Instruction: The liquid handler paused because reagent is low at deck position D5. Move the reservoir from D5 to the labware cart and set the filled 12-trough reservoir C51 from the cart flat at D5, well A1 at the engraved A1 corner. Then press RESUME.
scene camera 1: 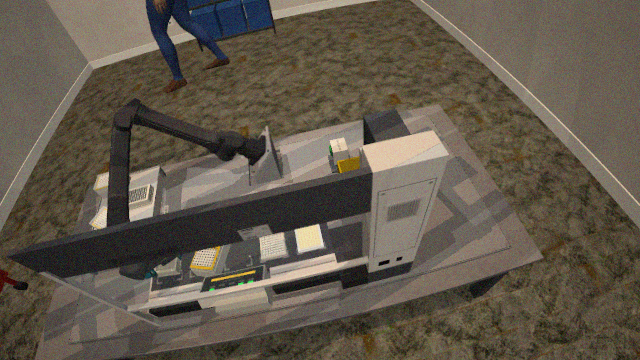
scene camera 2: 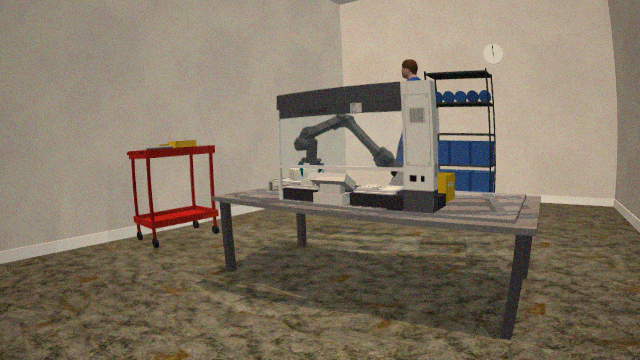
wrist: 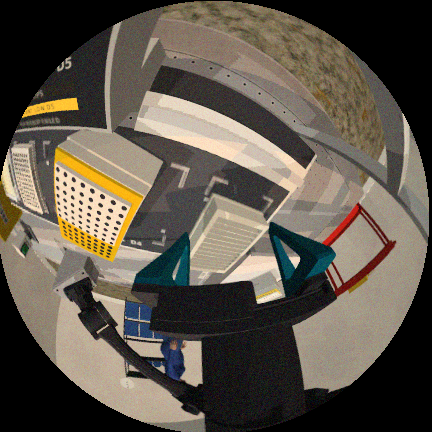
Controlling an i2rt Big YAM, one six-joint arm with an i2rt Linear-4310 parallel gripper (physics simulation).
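Places are measured from the arm's base along level axes (x left, y up, z ahead), in millimetres.
Pixels of known places: gripper, fingertip midpoint: [scene camera 1: 168, 266] [wrist: 229, 231]; arm's base at its link origin: [scene camera 1: 259, 151] [scene camera 2: 400, 173] [wrist: 77, 287].
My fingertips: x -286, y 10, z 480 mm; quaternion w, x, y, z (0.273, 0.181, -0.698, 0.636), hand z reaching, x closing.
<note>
For each thing: its top centre in the pictures, then the offset to it from my fingertips. "spot": a spot on its surface instead.
- pale ribbed reservoir at its top centre: [wrist: 221, 252] [scene camera 1: 166, 254] [scene camera 2: 313, 178] dz -51, dx -29, dy -13 mm
- handler's dark top beam at a spot on its surface: [scene camera 1: 300, 197] spot: dz +96, dx +515, dy +428 mm
- white column at a spot on its surface: [scene camera 1: 400, 210] spot: dz +74, dx +704, dy +304 mm
A pale ribbed reservoir [wrist: 225, 242] [scene camera 1: 171, 268] sits on the dark deck, to the right of the D4 label in the wrist view. My gripper [wrist: 229, 231] [scene camera 1: 162, 267] [scene camera 2: 311, 167] is open, its teal fingertips apart on either side of the reservoir's image, with nothing held; the height gap is hard to judge. On a white stand [scene camera 1: 155, 186] at the left of the table is labware with dark slots [scene camera 1: 140, 196]; I cannot read whether it is C51. The handler's screen [scene camera 1: 232, 278] [wrist: 75, 82] shows a yellow bar mentioning D5. The RESUME button cannot be made out.
A yellow-rimmed tip rack [wrist: 92, 205] [scene camera 1: 205, 259] stands tall beside the reservoir. White plates [scene camera 1: 272, 246] [scene camera 1: 309, 238] are further right. The handler's dark top beam [scene camera 1: 300, 197] and white column [scene camera 1: 400, 210] frame the deck. A red cart [scene camera 2: 172, 216] stands apart. A person [scene camera 1: 167, 37] is behind.
</note>
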